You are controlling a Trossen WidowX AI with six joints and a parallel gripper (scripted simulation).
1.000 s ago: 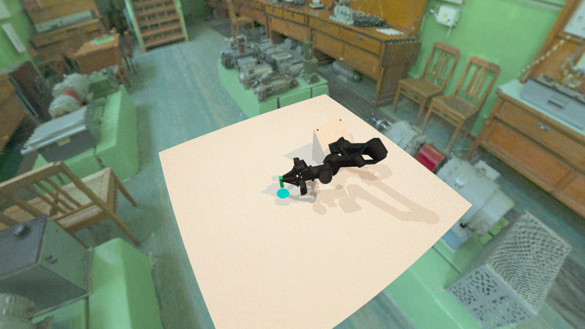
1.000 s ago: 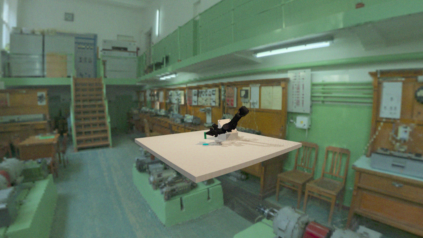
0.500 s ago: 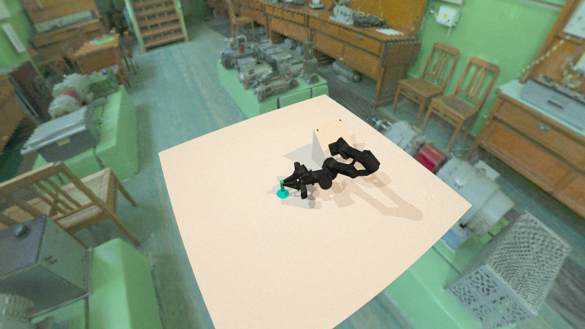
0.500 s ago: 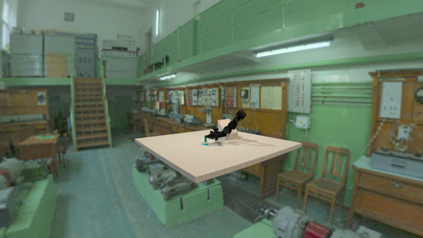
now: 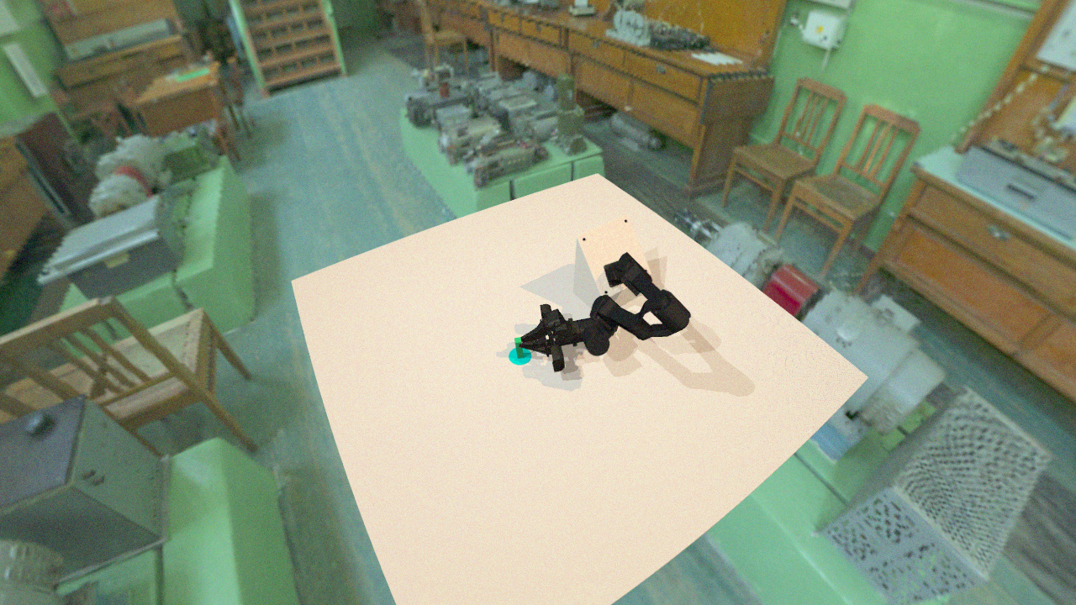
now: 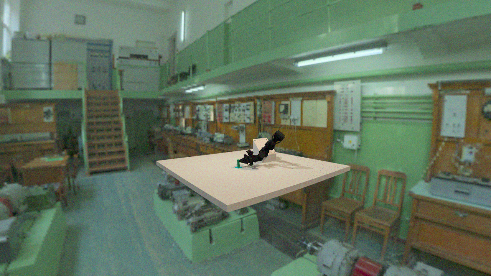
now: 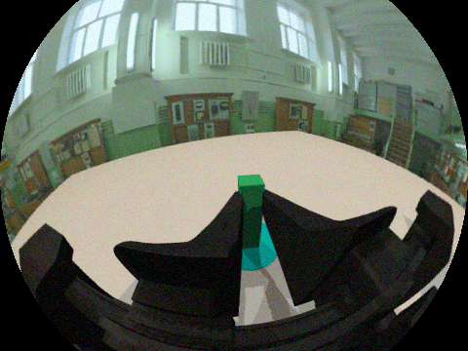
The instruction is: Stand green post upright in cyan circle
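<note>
Now: gripper tip 2 cm above the small green post. Also, from my gripper tip: cyan circle: 6 cm below.
</note>
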